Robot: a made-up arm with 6 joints.
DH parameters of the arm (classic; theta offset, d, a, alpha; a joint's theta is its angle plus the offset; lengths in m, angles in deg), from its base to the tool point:
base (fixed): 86.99 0 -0.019 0
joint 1: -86.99 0.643 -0.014 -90
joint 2: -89.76 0 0.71 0
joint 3: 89.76 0.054 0.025 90
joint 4: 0 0.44 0.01 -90
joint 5: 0 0.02 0.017 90
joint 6: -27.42 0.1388 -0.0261 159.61
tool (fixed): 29.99 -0.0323 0 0
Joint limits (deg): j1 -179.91..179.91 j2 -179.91..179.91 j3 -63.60..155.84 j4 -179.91..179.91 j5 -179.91..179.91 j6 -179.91..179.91
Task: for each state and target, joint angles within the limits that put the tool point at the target. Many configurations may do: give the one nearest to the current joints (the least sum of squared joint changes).
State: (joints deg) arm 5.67 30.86 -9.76 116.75 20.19 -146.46
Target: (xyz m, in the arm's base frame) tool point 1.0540 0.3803 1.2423
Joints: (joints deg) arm 12.15 61.81 4.00 113.59 28.60 -146.92
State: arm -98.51 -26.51 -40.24 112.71 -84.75 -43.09
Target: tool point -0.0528 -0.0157 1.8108
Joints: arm -96.29 5.41 -31.45 157.55 -96.72 -40.97
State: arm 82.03 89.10 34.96 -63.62 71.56 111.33
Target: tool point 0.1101 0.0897 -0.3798
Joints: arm 78.76 144.73 53.53 -56.45 67.51 110.14
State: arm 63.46 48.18 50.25 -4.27 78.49 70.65
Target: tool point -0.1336 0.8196 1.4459
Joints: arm 94.11 28.16 23.56 2.53 65.04 68.83
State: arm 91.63 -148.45 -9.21 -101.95 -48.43 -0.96
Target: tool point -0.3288 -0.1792 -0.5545
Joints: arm 57.14 -162.61 -16.67 -94.32 -60.58 1.09
